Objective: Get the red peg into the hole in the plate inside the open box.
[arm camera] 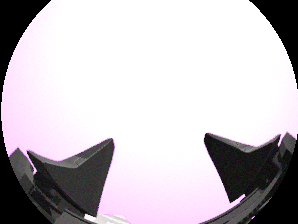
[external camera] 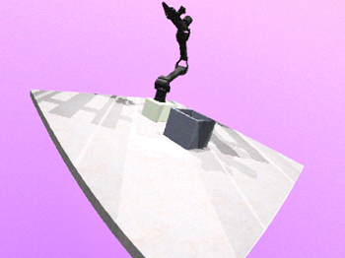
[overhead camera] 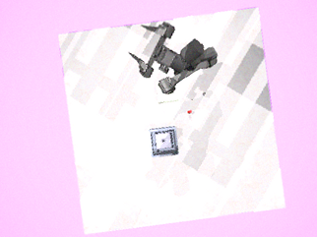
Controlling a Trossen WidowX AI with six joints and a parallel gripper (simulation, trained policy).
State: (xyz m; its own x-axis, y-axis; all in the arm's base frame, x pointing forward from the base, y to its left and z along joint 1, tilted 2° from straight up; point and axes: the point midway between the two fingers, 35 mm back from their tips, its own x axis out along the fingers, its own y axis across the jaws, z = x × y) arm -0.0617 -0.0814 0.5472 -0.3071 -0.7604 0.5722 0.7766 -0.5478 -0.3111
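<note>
My gripper tip is now 630 mm above the red peg, 250 mm to the right of it and 230 mm short of it. Also, from my gripper tip: pale plate: 620 mm below, 400 mm ahead, 80 mm to the left.
</note>
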